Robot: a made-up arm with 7 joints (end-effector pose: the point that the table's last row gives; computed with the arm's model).
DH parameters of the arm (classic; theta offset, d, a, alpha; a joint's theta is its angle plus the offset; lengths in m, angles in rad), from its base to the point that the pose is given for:
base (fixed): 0 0 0 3.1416
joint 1: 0 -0.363 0 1.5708
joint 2: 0 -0.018 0 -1.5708
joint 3: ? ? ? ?
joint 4: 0 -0.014 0 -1.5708
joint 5: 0 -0.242 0 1.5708
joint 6: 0 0 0 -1.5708
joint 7: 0 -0.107 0 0
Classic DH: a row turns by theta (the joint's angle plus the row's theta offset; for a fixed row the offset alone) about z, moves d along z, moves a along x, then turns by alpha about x.
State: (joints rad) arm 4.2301 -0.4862 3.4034 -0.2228 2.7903 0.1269 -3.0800
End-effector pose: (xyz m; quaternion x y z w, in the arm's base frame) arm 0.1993 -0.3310 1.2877 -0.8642 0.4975 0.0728 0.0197
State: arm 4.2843 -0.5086 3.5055 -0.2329 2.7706 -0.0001 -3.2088
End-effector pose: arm 0.2037 -0.3656 1.2760 -0.8561 0.4944 0.1417 0.0500
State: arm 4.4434 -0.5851 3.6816 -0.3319 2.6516 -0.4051 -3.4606
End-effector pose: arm 0.1920 -0.4635 1.2266 -0.8170 0.4568 0.2960 0.1904
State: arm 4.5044 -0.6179 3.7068 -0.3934 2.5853 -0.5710 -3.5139
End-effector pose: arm 0.1821 -0.4954 1.2020 -0.7955 0.4319 0.3459 0.2471
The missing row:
joint 3: 0 -0.661 0 1.5708
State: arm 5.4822 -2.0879 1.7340 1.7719 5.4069 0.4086 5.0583
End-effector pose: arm -0.0833 -0.5810 0.0527 0.2471 -0.7854 -0.3882 0.4140
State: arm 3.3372 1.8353 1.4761 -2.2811 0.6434 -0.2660 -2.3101
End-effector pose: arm -0.4462 -0.1443 0.2733 -0.7052 0.2391 0.5776 0.3346
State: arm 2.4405 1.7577 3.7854 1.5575 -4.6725 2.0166 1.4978
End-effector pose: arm -0.3928 -0.5774 0.3277 0.1624 -0.1880 -0.9328 0.2610
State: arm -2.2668 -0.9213 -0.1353 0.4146 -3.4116 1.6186 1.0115
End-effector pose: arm 0.5128 -0.5202 0.9245 0.4280 -0.2827 -0.8472 0.1385
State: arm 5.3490 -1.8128 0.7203 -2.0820 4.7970 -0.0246 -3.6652
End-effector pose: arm -0.3856 -0.2352 0.0129 0.3762 0.3029 -0.4923 0.7241
